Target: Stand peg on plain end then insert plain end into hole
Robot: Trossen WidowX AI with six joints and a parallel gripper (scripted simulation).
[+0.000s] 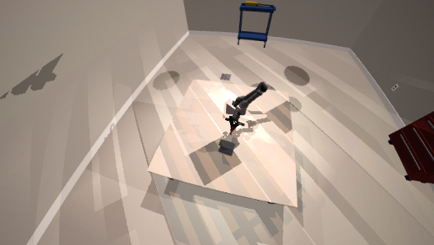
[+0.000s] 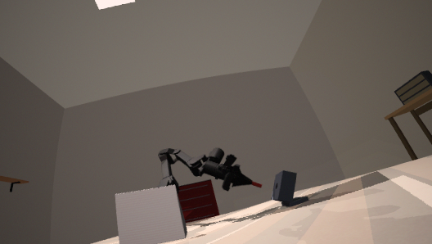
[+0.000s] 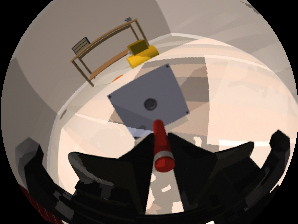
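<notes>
Right now the grey-blue sloped panel is 120 mm ahead of my gripper tip, 60 mm below it and 10 mm to the right of it. From my gripper tip the other things lie so: red peg: 10 mm behind, 10 mm above.
</notes>
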